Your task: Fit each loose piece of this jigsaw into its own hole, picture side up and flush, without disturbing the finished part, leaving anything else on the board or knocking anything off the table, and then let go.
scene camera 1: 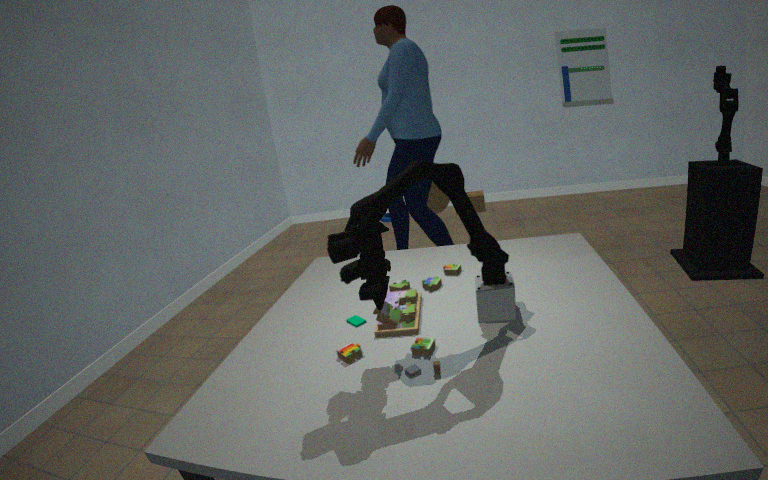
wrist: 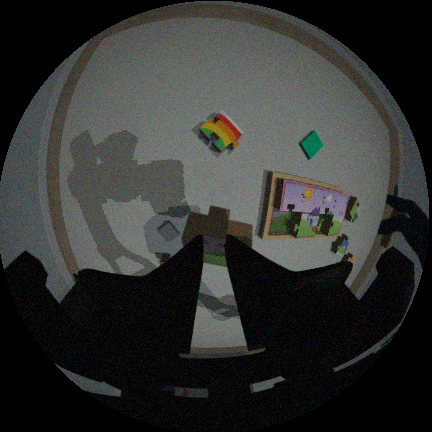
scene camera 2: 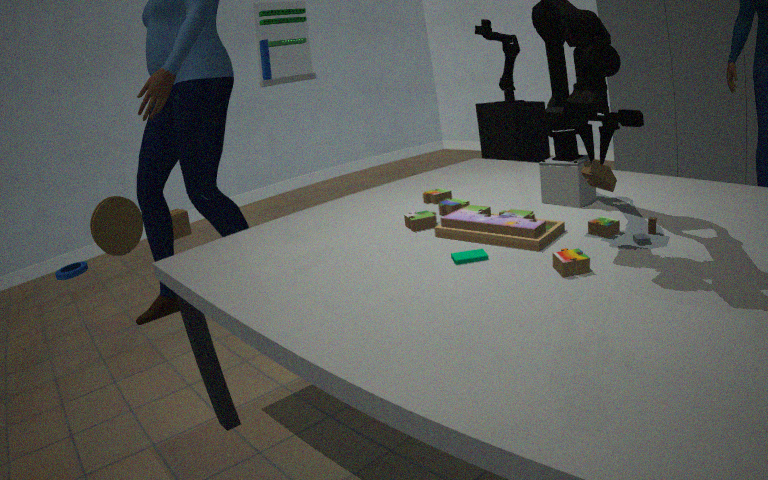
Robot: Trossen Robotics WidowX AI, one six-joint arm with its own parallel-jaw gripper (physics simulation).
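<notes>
My gripper (scene camera 1: 380, 305) (scene camera 2: 598, 160) (wrist: 213, 239) is shut on a brown-sided jigsaw piece (scene camera 2: 599, 175) (wrist: 218, 222), held tilted in the air; part of its green and purplish face shows between the fingers in the wrist view. The framed board (scene camera 1: 396, 333) (scene camera 2: 487, 240) (wrist: 266, 210) holds the purple sky part and some green lower pieces. A sunken area shows at its lower left in the wrist view. A rainbow piece (scene camera 1: 349, 352) (scene camera 2: 570, 261) (wrist: 221, 131) and a green-and-red piece (scene camera 1: 423, 346) (scene camera 2: 603, 226) lie picture side up on the table.
Several loose pieces, including a blue-green one (scene camera 1: 431, 283) (scene camera 2: 453, 204) and an orange-green one (scene camera 1: 451, 268) (scene camera 2: 437, 195), lie beyond the board. A green tile (scene camera 1: 356, 320) (scene camera 2: 469, 256) (wrist: 311, 145), grey block (scene camera 1: 412, 371) (wrist: 168, 230) and brown peg (scene camera 1: 436, 369) (scene camera 2: 652, 225) stand nearby.
</notes>
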